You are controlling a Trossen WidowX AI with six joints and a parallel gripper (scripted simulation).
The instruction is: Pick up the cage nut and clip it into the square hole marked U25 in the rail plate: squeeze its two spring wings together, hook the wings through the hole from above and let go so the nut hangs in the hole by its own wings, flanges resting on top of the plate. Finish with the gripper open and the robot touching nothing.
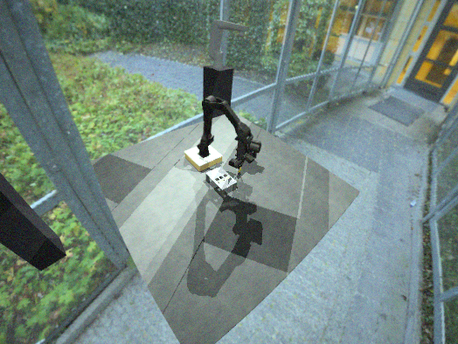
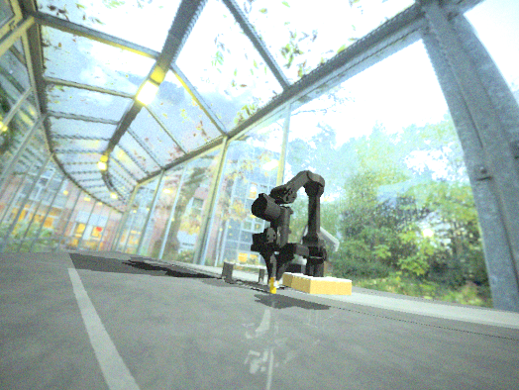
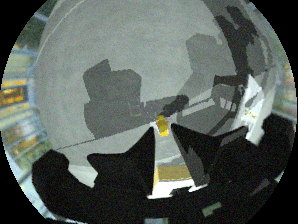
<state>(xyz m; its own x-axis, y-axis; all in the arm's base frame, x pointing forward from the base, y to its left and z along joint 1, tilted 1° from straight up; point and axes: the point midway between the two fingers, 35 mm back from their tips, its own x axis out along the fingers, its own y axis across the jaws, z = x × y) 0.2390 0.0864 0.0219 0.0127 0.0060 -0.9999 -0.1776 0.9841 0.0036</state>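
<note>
Now: the yellow cage nut 10 mm below my gripper tip. From my gripper tip the other things lie so: label strip 30 mm ahead, 170 mm to the right, 30 mm above.
</note>
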